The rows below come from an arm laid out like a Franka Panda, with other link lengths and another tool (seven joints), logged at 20 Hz.
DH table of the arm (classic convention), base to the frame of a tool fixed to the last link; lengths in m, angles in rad. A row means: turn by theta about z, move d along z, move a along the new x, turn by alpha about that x. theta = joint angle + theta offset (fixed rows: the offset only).
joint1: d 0.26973, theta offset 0, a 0, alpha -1.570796
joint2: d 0, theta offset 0, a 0, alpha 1.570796
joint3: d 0.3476, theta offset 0, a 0.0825, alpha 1.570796
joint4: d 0, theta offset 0, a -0.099, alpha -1.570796
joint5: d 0.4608, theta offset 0, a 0, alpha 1.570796
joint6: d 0, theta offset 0, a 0.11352, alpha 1.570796
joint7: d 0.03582, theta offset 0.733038, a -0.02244, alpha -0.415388
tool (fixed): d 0.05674, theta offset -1.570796, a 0, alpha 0
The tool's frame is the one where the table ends.
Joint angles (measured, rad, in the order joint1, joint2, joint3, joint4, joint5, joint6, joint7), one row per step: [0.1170 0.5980 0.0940 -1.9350 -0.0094 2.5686 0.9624]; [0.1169 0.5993 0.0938 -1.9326 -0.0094 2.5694 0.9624]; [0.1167 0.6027 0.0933 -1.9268 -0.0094 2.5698 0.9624]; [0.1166 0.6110 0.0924 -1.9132 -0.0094 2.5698 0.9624]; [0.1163 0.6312 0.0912 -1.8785 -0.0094 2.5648 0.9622]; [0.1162 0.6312 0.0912 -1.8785 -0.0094 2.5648 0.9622]
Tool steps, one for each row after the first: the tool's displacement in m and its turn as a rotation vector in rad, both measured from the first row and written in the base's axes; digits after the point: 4 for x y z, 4 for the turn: [0.0009 -0.0001 0.0002 0.0004 -0.0019 -0.0004]; [0.0028 -0.0003 0.0004 0.0009 -0.0046 -0.0014]; [0.0070 -0.0004 0.0005 0.0020 -0.0097 -0.0029]; [0.0173 0.0000 0.0011 0.0046 -0.0189 -0.0056]; [0.0174 -0.0001 0.0011 0.0046 -0.0189 -0.0057]
